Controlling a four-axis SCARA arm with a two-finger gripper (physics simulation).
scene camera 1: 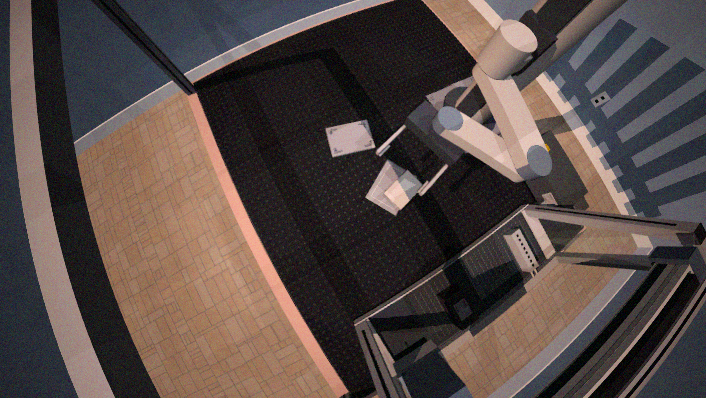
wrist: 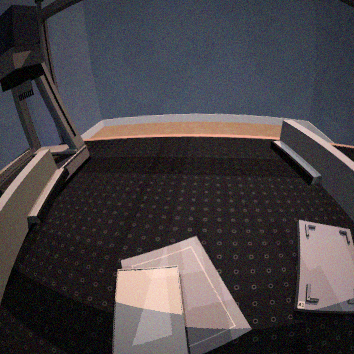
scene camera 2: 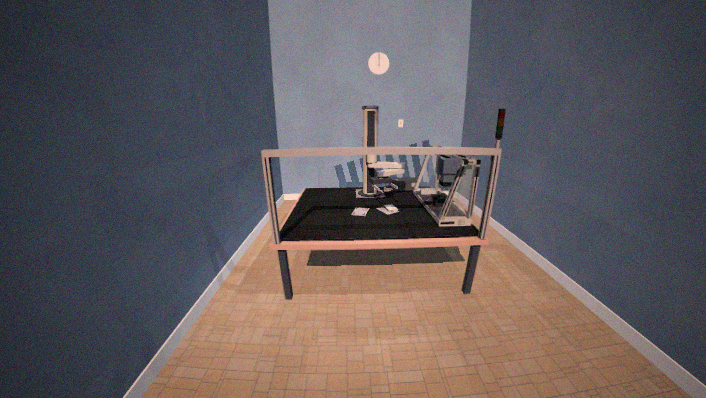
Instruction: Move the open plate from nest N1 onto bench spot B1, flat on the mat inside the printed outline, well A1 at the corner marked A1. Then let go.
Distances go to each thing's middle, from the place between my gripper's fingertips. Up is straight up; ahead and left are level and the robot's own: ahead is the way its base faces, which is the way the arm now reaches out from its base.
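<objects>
There is the plate [scene camera 1: 405,188], and my hand is 60 mm beyond it. The hand is also 40 mm to the right of the plate, and 190 mm above it.
</objects>
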